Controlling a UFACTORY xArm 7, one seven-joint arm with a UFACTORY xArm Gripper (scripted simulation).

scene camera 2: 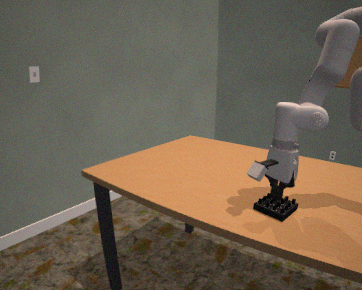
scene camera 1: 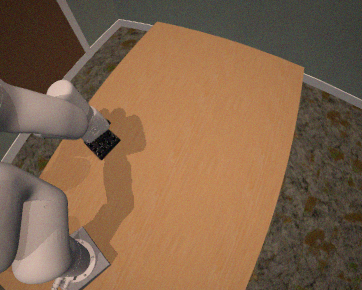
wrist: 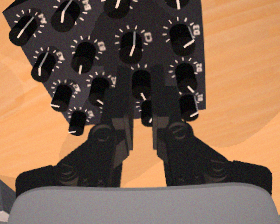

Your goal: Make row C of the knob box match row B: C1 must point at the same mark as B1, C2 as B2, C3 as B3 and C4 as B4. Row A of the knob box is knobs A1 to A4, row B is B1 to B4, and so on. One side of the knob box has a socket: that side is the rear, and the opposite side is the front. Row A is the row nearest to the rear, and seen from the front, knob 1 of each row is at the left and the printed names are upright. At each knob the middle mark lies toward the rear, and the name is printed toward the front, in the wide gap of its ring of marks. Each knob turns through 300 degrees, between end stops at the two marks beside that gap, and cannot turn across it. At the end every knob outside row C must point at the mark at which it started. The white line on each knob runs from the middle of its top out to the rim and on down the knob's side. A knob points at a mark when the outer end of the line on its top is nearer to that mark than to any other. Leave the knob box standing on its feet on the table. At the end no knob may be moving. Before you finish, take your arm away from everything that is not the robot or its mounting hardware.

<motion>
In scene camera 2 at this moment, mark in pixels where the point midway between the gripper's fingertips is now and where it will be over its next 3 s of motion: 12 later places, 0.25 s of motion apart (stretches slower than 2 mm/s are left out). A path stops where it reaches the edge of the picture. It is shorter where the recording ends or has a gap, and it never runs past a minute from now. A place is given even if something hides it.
My gripper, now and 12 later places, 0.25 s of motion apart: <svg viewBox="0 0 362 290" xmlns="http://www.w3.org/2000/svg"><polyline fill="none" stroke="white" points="275,198 275,197 276,193 277,190 277,188 276,187 275,186 274,185 274,186 273,187 273,190 273,192 273,195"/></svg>
</motion>
